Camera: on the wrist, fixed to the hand. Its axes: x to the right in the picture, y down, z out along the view.
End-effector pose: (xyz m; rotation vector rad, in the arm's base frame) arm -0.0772 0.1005 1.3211 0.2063 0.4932 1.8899
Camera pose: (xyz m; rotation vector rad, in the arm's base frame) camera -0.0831 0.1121 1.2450 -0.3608 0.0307 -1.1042
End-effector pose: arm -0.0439 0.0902 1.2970 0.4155 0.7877 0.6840
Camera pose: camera -0.0727 0.0880 1.2254 -0.9664 0.3299 -2.1059
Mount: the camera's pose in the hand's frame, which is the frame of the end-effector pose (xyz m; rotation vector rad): 0.0199 -0.0312 -0.0678 -0.1449 -0.2326 -3.0594
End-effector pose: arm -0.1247 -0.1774 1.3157 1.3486 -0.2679 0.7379
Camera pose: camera -0.1062 -0.1081 1.2870 0.3407 1.3600 -1.9130
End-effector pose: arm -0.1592 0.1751 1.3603 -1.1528 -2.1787 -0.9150
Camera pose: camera -0.1877 0.1212 1.4077 -1.8803 1.1436 0.6800
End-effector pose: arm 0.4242 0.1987 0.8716 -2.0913 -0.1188 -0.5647
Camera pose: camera 0.4091 0.1580 0.9355 0.0571 2.3732 1.1148
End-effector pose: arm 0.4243 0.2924 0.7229 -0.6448 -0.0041 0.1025
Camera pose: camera 0.4495 0.2289 0.6869 -0.1503 -1.1729 -2.7628
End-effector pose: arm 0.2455 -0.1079 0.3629 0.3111 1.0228 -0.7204
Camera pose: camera 0.1857 -0.1013 0.3144 1.4400 -0.3146 2.1522
